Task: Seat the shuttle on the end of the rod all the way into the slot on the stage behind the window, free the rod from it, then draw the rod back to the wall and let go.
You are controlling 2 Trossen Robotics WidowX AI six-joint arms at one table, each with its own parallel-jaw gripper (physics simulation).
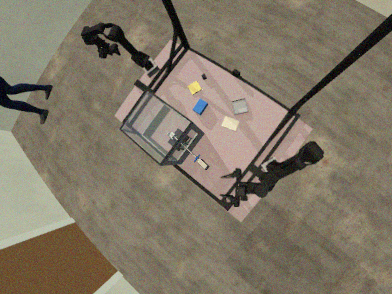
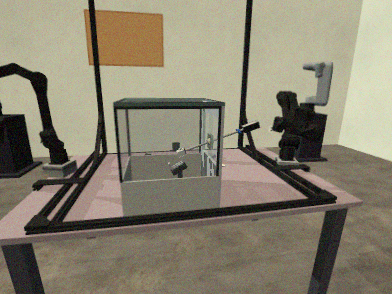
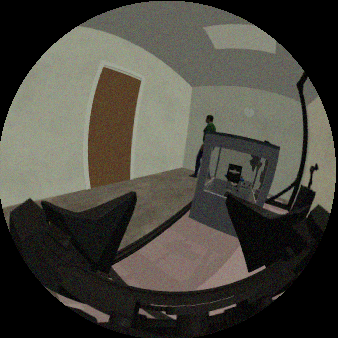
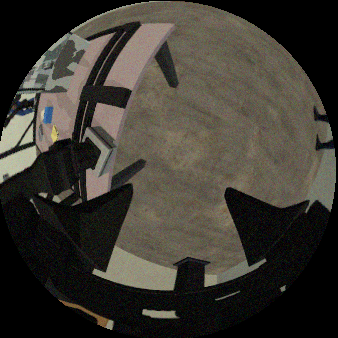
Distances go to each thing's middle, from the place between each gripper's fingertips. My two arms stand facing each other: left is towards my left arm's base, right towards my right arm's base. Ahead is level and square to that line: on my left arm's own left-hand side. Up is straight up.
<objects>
I see my right gripper 160 mm short of the glass-walled box (image 2: 169, 150), 730 mm to the right of it and 20 mm below it.
The glass-walled box lies 10 mm behind my left hand, 430 mm to the right of it and 70 mm below it.
</objects>
